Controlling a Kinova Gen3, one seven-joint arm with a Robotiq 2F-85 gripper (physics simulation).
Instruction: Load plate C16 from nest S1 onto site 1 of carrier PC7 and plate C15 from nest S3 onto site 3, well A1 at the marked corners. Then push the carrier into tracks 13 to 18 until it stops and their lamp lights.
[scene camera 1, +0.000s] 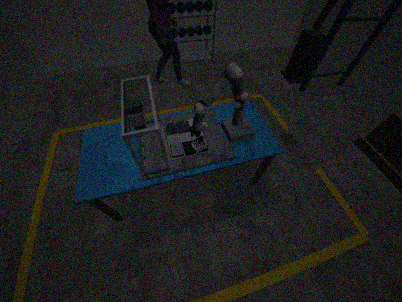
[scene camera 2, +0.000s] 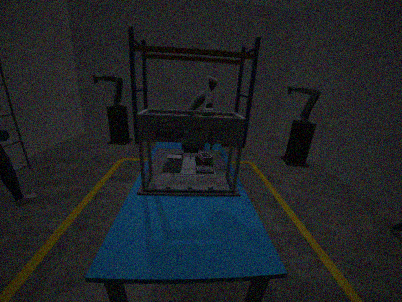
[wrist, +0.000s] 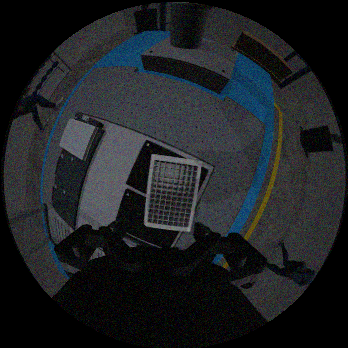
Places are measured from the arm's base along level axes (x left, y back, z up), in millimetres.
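Pixels of known places: gripper, between the fingertips: (scene camera 1: 195, 139) (scene camera 2: 206, 150) (wrist: 159, 228); arm's base, origin of its link: (scene camera 1: 236, 122) (wrist: 185, 43).
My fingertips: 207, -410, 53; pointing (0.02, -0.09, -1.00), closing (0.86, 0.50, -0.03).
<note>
Ahead of a thing's pixels: the offset from my fingertips to its middle, as dx, dy, dz. "pt": to the spot under its first point. Level surfaces: height alone.
My gripper (scene camera 1: 198, 137) (wrist: 159, 228) is open and empty, its fingers spread near the lower edge of a pale gridded plate {-2, +33, -81} (scene camera 1: 200, 144) (scene camera 2: 204, 159) (wrist: 172, 195) in the wrist view. That plate sits turned askew over black nest areas {pt -74, +41, -104} (wrist: 142, 167). A second pale plate (scene camera 1: 177, 150) (scene camera 2: 205, 170) is partly hidden by a finger in the wrist view. The dark carrier {-260, -97, -100} (scene camera 1: 176, 126) (scene camera 2: 172, 166) (wrist: 69, 182) lies at the left of the wrist view, with a plain pale plate (scene camera 2: 174, 157) (wrist: 78, 138) on its upper end. Labels, well A1 marks and any lit lamp cannot be made out.
Slatted tracks (scene camera 1: 152, 156) (wrist: 58, 228) lie beyond the carrier's lower end in the wrist view, under a tall framed enclosure (scene camera 1: 140, 132) (scene camera 2: 190, 128). The robot's base block (scene camera 1: 239, 129) (wrist: 185, 70) stands on the blue table {dz -128} (scene camera 1: 105, 165) (scene camera 2: 190, 240). The views are dark and grainy.
</note>
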